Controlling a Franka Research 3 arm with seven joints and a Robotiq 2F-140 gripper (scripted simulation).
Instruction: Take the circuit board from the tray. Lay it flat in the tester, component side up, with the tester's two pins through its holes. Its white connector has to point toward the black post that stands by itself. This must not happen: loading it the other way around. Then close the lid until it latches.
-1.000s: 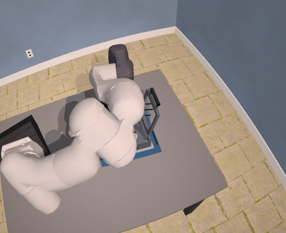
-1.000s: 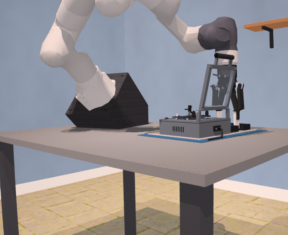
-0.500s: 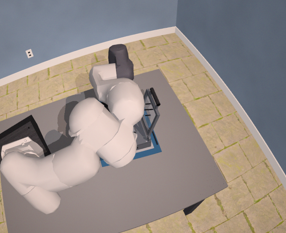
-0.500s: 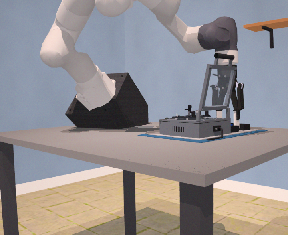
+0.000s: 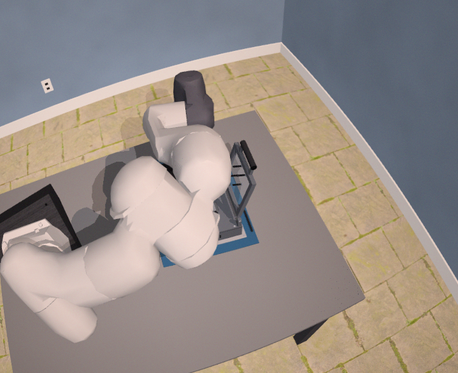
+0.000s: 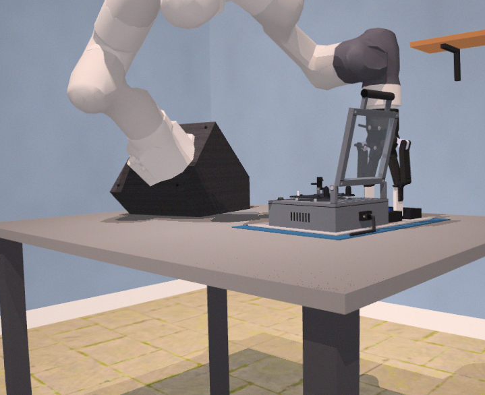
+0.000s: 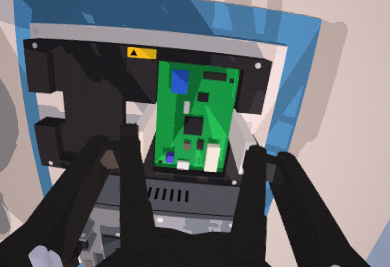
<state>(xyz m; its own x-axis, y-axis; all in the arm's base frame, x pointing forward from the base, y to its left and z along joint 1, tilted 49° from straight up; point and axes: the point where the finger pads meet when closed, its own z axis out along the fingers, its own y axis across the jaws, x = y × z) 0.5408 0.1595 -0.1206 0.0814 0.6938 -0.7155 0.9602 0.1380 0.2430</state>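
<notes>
My hand is 2 cm above the green circuit board. From my hand the other things lie so: black nest 16 cm to the right, 5 cm behind, 3 cm above; tester lid 18 cm to the right, 14 cm above, 7 cm ahead.
</notes>
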